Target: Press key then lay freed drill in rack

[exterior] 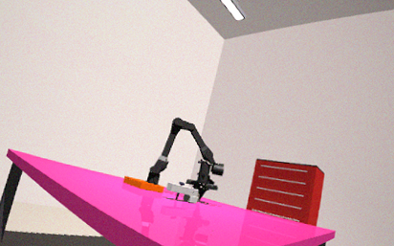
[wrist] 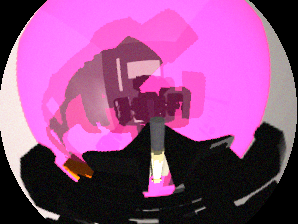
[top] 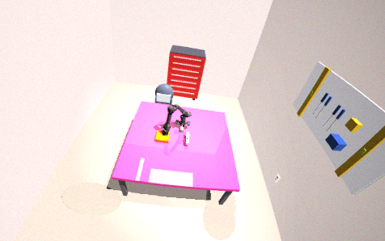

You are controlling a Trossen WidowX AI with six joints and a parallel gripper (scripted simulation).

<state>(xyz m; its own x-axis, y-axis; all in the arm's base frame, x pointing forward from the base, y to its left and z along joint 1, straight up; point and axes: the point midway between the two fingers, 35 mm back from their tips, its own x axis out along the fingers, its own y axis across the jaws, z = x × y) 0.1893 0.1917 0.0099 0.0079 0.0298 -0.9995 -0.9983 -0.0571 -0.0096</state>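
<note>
Right now my gripper tip is 4 cm to the left of the grey drill and 3 cm below it. Round my gripper tip: blue piece (9 cm ahead, 24 cm to the right, 4 cm above).
</note>
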